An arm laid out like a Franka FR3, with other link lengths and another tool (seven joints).
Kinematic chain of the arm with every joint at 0, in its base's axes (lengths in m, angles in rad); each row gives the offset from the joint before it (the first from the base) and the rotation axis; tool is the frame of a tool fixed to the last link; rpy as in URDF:
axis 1: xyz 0 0 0.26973 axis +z
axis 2: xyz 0 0 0 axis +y
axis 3: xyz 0 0 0.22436 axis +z
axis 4: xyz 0.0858 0 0 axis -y
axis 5: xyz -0.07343 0 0.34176 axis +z
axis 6: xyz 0 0 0 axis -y
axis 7: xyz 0.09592 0 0 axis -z
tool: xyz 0.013 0.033 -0.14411 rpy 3.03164 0 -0.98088
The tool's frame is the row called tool.
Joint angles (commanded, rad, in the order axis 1, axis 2, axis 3, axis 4, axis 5, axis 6, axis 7), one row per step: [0.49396, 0.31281, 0.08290, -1.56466, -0.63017, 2.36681, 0.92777]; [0.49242, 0.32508, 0.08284, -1.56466, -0.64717, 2.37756, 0.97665]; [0.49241, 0.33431, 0.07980, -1.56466, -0.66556, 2.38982, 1.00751]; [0.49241, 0.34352, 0.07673, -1.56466, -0.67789, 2.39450, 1.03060]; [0.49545, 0.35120, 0.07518, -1.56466, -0.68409, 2.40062, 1.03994]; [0.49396, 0.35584, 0.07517, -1.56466, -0.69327, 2.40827, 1.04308]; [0.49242, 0.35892, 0.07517, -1.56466, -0.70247, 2.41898, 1.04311]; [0.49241, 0.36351, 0.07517, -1.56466, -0.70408, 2.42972, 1.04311]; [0.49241, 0.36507, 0.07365, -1.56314, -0.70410, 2.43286, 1.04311]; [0.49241, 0.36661, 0.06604, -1.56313, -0.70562, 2.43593, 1.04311]
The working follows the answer.
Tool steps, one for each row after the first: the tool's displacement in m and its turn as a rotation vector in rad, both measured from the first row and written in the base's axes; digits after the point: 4 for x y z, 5 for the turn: [0.0026, 0.0001, -0.0057, 0.01856, -0.00708, -0.02778]; [0.0048, -0.0002, -0.0096, 0.02622, -0.01782, -0.04131]; [0.0070, -0.0013, -0.0148, 0.02904, -0.02075, -0.05491]; [0.0069, 0.0005, -0.0190, 0.02985, -0.02141, -0.05478]; [0.0077, 0.0007, -0.0211, 0.02726, -0.02645, -0.05100]; [0.0081, 0.0012, -0.0217, 0.02534, -0.03419, -0.04302]; [0.0081, 0.0028, -0.0233, 0.02857, -0.03660, -0.03620]; [0.0088, 0.0025, -0.0231, 0.03009, -0.03843, -0.03581]; [0.0114, -0.0011, -0.0239, 0.02757, -0.04090, -0.04050]
Tool pose at each row, in the base's axes (x y z in m, rotation vector in rad; rounded; the steps above come from the unrounded poses): [0.5710, 0.3692, 0.3545, -2.46881, 1.37975, -0.85789]; [0.5736, 0.3693, 0.3488, -2.43608, 1.41641, -0.85486]; [0.5758, 0.3690, 0.3449, -2.41544, 1.43148, -0.86264]; [0.5779, 0.3679, 0.3397, -2.40417, 1.44882, -0.86606]; [0.5779, 0.3697, 0.3355, -2.40313, 1.44848, -0.86604]; [0.5786, 0.3699, 0.3334, -2.40313, 1.44155, -0.87319]; [0.5791, 0.3705, 0.3328, -2.40267, 1.42816, -0.88185]; [0.5791, 0.3720, 0.3312, -2.40191, 1.41851, -0.88020]; [0.5798, 0.3717, 0.3314, -2.39959, 1.41748, -0.88076]; [0.5823, 0.3682, 0.3306, -2.39715, 1.42269, -0.88670]

